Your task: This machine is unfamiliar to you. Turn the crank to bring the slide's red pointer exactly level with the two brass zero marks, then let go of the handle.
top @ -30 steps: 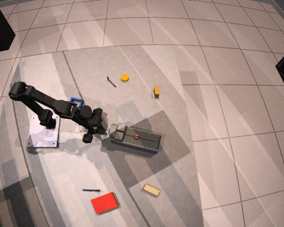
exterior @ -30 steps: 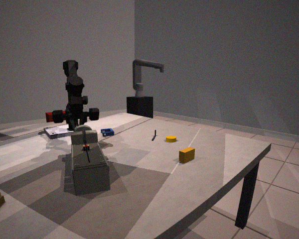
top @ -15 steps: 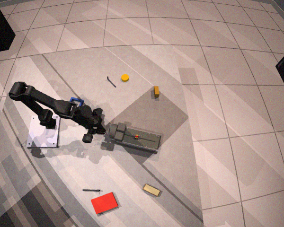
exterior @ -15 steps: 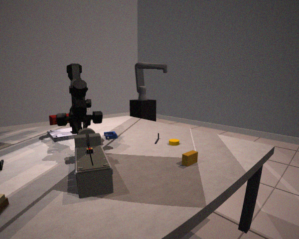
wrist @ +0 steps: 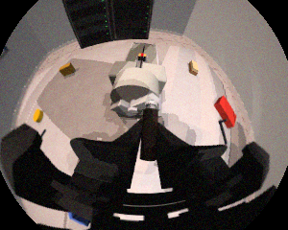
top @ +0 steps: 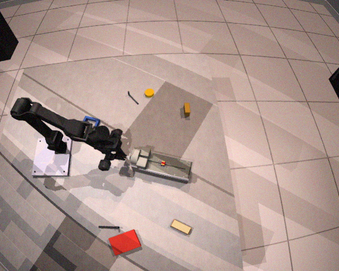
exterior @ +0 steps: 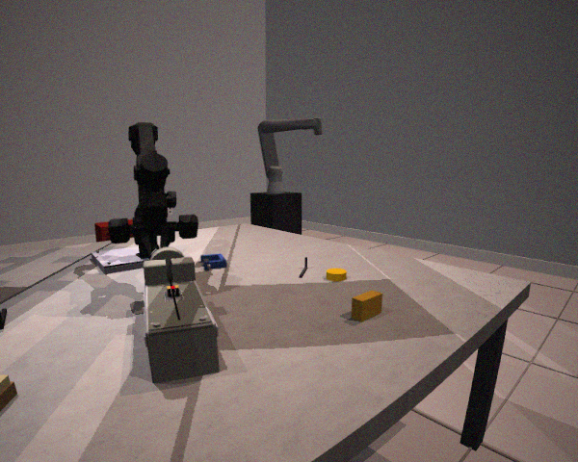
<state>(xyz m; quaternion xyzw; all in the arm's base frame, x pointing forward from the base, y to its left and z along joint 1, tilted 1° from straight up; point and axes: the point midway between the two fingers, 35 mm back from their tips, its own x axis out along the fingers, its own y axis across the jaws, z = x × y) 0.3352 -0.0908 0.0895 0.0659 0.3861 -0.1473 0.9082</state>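
The dark crank handle lies 20 mm behind my gripper tip, 10 mm to the left of it and 20 mm above it. From my gripper tip the other things lie so: blue block: 200 mm behind, 240 mm to the left, 80 mm below; red plate: 30 mm behind, 370 mm to the right, 70 mm below; red pointer: 170 mm ahead, 30 mm to the right, 10 mm below.
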